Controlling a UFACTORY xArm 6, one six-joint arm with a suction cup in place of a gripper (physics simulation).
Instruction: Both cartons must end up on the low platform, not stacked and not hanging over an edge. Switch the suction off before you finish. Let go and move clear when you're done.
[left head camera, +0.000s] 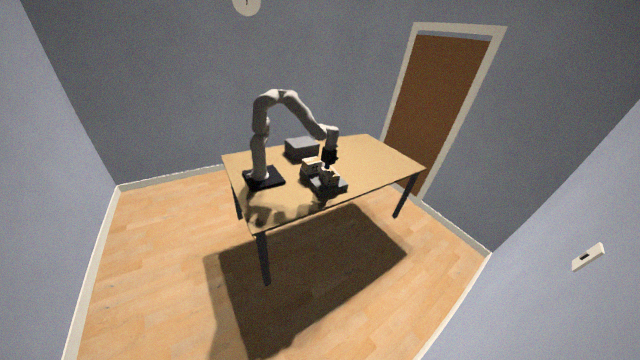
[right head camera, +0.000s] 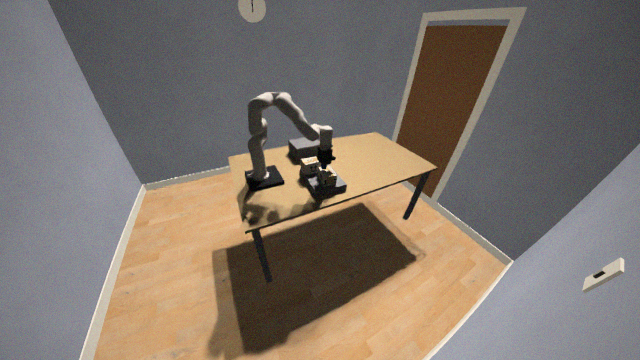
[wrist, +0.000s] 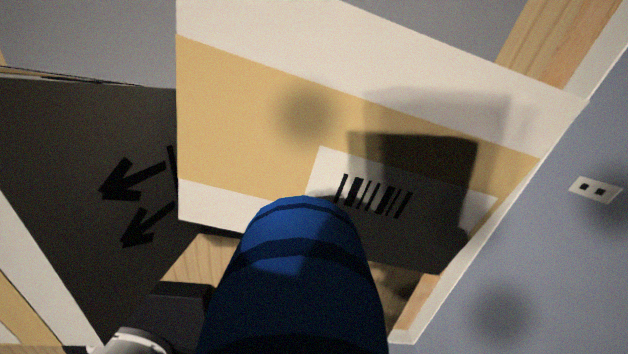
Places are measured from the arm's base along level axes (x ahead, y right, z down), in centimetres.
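Pixels of known places: hand at its tool point: (left head camera: 326, 167) (right head camera: 323, 167) (wrist: 302, 243); arm's base at its link origin: (left head camera: 260, 176) (right head camera: 260, 176) (wrist: 134, 346).
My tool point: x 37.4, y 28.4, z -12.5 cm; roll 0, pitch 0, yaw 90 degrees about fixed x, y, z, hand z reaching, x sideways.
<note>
Ahead of a thing's pixels: the offset from my tool point to its top centre. "spot": to the spot under its first point. Level surfaces: height alone.
One carton {dx +1.9, dy +2.0, dz +2.1 cm} (left head camera: 330, 177) (right head camera: 328, 178), white and tan, sits on the low grey platform {spot: dx +2.2, dy +11.7, dz +11.0 cm} (left head camera: 337, 188) (right head camera: 335, 189). In the wrist view this carton (wrist: 240, 120) shows its striped top and a barcode label. The other carton {dx -2.0, dy -14.3, dz +0.9 cm} (left head camera: 311, 165) (right head camera: 310, 166) is beside it at the rear left. Its shaded side with arrows shows in the wrist view. Dark shadow hides how its base sits at the platform's edge. My suction cup (left head camera: 327, 166) (right head camera: 324, 165) (wrist: 302, 200) is just above the first carton, apart from its top, and holds nothing. The cartons are not stacked.
A taller grey block {dx +11.5, dy -48.4, dz +2.8 cm} (left head camera: 302, 147) (right head camera: 301, 147) stands behind the cartons on the wooden table {dz +14.8 cm} (left head camera: 372, 155) (right head camera: 382, 155). The arm's black base (left head camera: 270, 181) (right head camera: 270, 180) is at the left. The low platform is close to the table's front edge.
</note>
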